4 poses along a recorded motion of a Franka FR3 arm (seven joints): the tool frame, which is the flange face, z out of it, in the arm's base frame.
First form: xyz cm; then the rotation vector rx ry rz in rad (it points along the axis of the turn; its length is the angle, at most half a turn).
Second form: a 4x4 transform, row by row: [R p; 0 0 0 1], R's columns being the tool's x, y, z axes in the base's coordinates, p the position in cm. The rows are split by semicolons. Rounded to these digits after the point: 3 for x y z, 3 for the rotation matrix.
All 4 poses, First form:
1: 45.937 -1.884 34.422 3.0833 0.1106 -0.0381
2: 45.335 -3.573 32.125 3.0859 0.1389 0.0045
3: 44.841 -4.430 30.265 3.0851 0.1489 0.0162
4: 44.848 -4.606 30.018 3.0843 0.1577 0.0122
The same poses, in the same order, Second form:
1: 0.997 0.072 -0.023 45.937; 0.071 -0.996 -0.057 -1.884; -0.027 0.055 -0.998 34.422; 0 0 0 1
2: 0.996 0.090 0.005 45.335; 0.090 -0.995 -0.052 -3.573; 0.001 0.053 -0.999 32.125; 0 0 0 1
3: 0.995 0.096 0.013 44.841; 0.097 -0.994 -0.052 -4.430; 0.008 0.053 -0.999 30.265; 0 0 0 1
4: 0.995 0.102 0.011 44.848; 0.102 -0.993 -0.053 -4.606; 0.005 0.054 -0.999 30.018; 0 0 0 1
